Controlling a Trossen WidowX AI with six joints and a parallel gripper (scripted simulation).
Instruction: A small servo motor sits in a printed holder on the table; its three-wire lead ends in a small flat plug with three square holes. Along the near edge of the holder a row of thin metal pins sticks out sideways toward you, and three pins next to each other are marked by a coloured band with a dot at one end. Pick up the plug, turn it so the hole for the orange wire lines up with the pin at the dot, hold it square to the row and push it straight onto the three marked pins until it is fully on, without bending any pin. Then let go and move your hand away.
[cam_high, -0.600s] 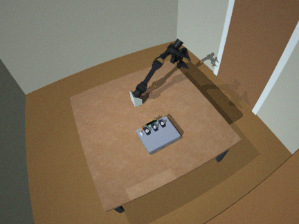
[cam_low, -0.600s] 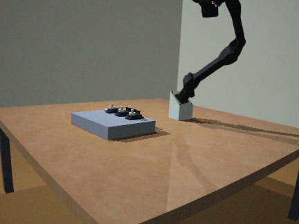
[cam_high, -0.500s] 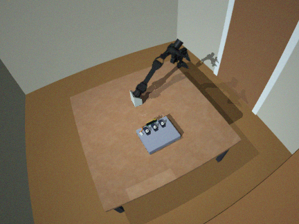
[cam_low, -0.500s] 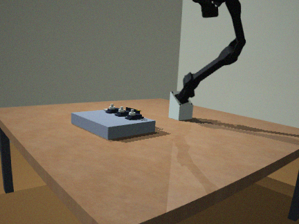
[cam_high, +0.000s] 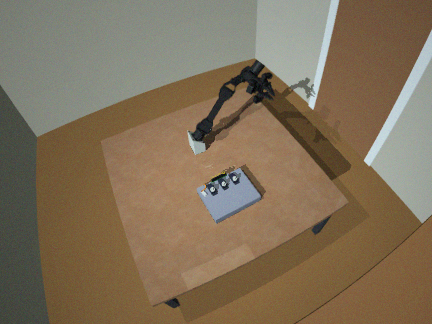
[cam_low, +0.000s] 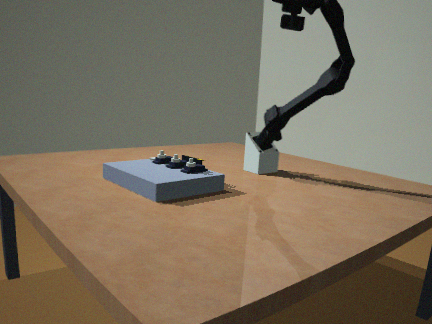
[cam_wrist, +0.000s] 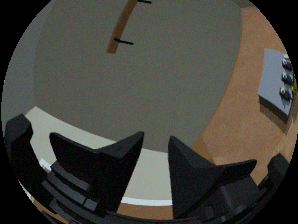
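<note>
Now: the yellow band 47 cm below my gripper tip, 29 cm to the right of it and 5 cm behind it. Also, from my gripper tip: grey-blue holder: 52 cm below, 34 cm to the right, 11 cm ahead.
</note>
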